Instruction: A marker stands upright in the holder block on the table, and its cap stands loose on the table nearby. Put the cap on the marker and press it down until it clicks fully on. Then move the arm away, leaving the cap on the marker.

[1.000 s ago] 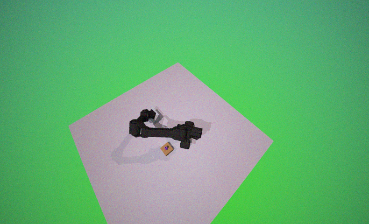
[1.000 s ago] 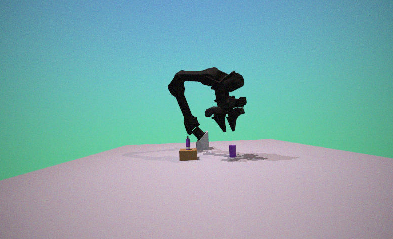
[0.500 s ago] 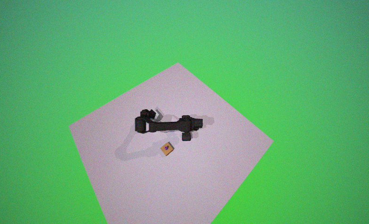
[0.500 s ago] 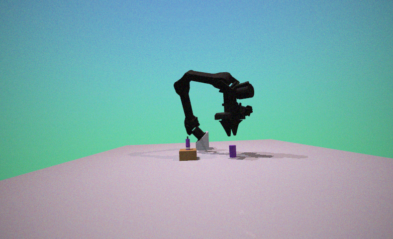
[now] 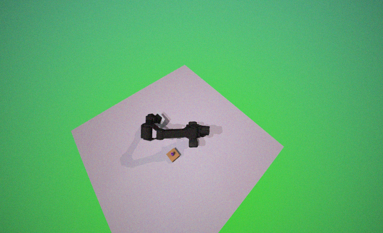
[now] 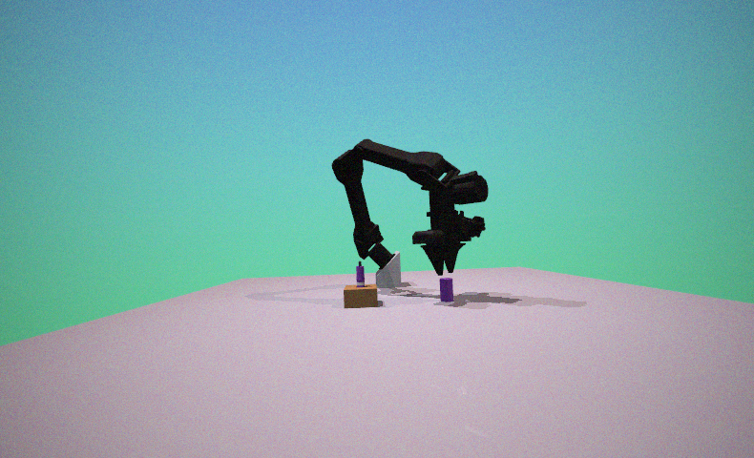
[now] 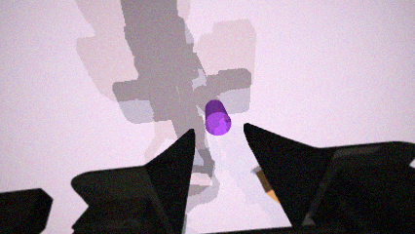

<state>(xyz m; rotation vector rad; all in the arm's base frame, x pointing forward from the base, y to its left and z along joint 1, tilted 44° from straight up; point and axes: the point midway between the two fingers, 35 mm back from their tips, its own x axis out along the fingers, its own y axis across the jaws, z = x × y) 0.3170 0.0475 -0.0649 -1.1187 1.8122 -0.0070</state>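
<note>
Right now my gripper tip is 40 mm above the purple cap. Round my gripper tip: purple marker (30 mm behind, 200 mm to the right, 10 mm above); then orange-brown holder block (30 mm behind, 200 mm to the right, 40 mm below).
</note>
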